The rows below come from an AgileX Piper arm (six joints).
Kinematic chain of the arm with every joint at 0, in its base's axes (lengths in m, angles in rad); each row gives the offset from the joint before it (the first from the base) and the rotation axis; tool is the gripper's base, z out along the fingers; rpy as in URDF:
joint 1: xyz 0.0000 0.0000 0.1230 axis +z
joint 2: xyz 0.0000 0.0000 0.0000 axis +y
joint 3: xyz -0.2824 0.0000 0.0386 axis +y
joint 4: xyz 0.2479 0.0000 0.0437 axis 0.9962 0 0.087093
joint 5: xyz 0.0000 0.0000 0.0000 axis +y
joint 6: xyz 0.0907 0.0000 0.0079 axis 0.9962 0 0.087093
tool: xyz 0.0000 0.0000 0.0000 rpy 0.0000 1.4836 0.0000
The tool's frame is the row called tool.
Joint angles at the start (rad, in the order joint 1, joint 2, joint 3, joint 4, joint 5, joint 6):
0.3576 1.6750 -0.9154 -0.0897 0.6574 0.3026
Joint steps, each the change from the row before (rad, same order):
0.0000 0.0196 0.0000 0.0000 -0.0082 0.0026
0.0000 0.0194 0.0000 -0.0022 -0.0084 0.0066
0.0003 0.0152 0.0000 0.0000 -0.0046 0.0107
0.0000 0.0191 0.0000 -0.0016 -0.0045 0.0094
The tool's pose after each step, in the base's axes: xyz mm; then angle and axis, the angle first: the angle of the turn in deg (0 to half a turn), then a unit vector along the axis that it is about. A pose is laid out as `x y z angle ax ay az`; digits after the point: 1 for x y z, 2 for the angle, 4 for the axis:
283.8 100.8 166.9 166.41 -0.0588 0.9982 0.0080
285.2 101.3 161.2 167.00 -0.0567 0.9984 0.0063
286.1 101.7 156.7 167.59 -0.0518 0.9986 0.0054
287.0 102.0 150.9 168.37 -0.0480 0.9988 0.0033

